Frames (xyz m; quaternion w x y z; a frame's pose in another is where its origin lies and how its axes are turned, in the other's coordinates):
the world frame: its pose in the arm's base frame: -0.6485 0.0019 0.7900 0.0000 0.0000 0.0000 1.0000
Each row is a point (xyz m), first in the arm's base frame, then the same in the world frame.
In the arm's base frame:
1: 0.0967 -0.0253 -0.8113
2: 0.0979 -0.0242 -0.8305
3: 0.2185 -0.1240 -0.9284
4: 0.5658 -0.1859 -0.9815
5: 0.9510 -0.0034 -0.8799
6: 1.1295 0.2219 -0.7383
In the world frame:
1: -0.7452 0.0272 -1.6013
2: -0.7464 0.0261 -1.6205
3: -0.8670 0.1259 -1.7184
4: -1.2143 0.1878 -1.7715
5: -1.5995 0.0053 -1.6699
6: -1.7780 -0.2200 -1.5283

